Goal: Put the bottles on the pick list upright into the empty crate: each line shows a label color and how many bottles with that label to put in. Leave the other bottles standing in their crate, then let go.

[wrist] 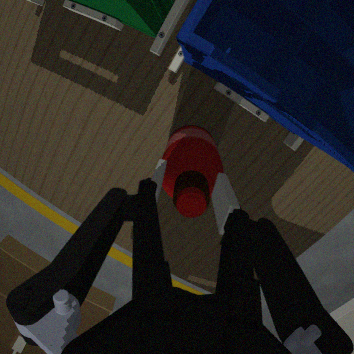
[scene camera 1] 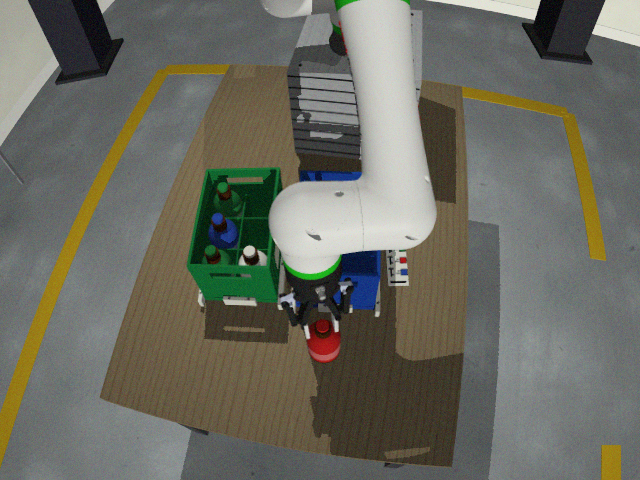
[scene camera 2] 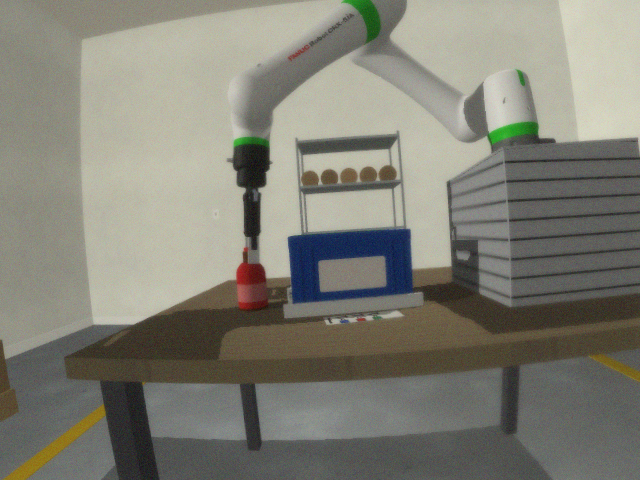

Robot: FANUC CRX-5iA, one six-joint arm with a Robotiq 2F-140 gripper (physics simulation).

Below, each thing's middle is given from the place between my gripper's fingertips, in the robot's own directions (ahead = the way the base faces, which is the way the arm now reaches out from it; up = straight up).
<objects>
Now: hand 40 mm above the red bottle (scene camera 2: 251, 278). Also, from my hand: blue bottle (scene camera 1: 223, 233) (260 mm behind, 230 mm to the right, 30 mm below); then pick list (scene camera 1: 397, 271) (230 mm behind, 190 mm to the left, 110 mm below).
</objects>
